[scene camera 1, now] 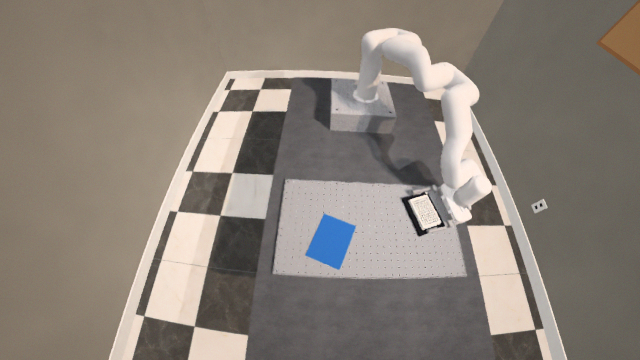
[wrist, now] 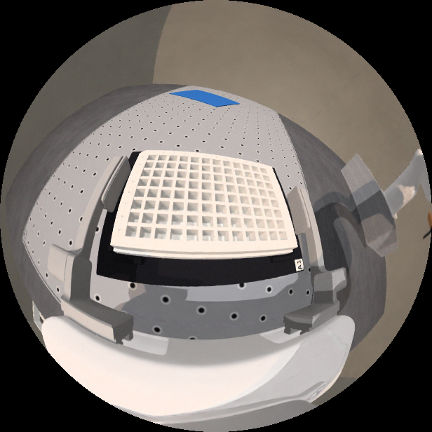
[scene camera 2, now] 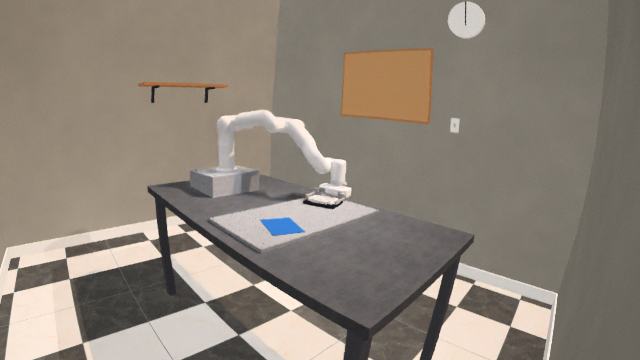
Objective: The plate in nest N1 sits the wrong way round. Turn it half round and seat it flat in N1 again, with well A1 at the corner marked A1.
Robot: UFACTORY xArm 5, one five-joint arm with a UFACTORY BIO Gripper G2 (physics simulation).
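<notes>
The white multi-well plate (scene camera 1: 426, 212) (scene camera 2: 324, 199) (wrist: 205, 200) lies in the black nest (scene camera 1: 421, 231) (scene camera 2: 320, 205) (wrist: 190, 273), wells upward. The label A1 (wrist: 299, 265) is on the nest's near right corner in the wrist view. The plate's own A1 mark cannot be made out. My gripper (scene camera 1: 422, 212) (scene camera 2: 325, 197) (wrist: 208, 197) is open, its two fingers standing wide on either side of the plate's short ends. In the wrist view the finger pads are near the ends, and nothing is held between them. Whether they are level with the plate's sides is hard to tell.
The nest stands on a grey perforated board (scene camera 1: 380, 250) (scene camera 2: 240, 225) (wrist: 165, 122). A flat blue rectangle (scene camera 1: 331, 241) (scene camera 2: 282, 226) (wrist: 207, 98) lies on the same board, apart from the nest. The arm's grey base block (scene camera 1: 362, 122) (scene camera 2: 235, 184) stands on the dark table (scene camera 1: 370, 310) (scene camera 2: 380, 260).
</notes>
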